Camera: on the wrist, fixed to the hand. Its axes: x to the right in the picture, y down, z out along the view.
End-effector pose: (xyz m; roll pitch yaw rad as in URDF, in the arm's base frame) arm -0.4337 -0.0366 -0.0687 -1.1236 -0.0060 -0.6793
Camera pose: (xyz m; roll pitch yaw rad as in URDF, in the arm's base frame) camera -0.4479 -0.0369 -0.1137 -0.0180 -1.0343 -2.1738
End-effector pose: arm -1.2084 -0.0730 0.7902 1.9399 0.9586 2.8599
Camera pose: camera -1.2405 -0.0769 0.8246 -1.8353 0.5838 -0.8387
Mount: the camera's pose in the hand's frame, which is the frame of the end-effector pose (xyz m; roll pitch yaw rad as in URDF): -0.0111 0.0366 -0.0277 0.0484 0.0881 -1.5265
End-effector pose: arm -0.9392 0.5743 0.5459 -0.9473 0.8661 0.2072
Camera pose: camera -0.9802 0.5645 0.5246 -1.0307 -0.4740 -0.6160
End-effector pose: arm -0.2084 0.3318 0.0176 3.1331 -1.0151 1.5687
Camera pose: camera -0.1721 0.3021 0.0229 2.1710 -0.0795 -3.0992
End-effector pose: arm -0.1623 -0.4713 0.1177 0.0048 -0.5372 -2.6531
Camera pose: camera -0.1491 -0.5059 0.0884 0.5862 0.0572 2.1449
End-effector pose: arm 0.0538 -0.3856 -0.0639 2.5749 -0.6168 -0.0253
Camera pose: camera 0.0195 -0.4007 -0.0352 2.4987 0.3573 1.2172
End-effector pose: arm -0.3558 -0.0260 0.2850 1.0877 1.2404 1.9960
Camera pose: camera -0.3998 -0.0296 0.3018 -1.3931 0.3479 -0.7244
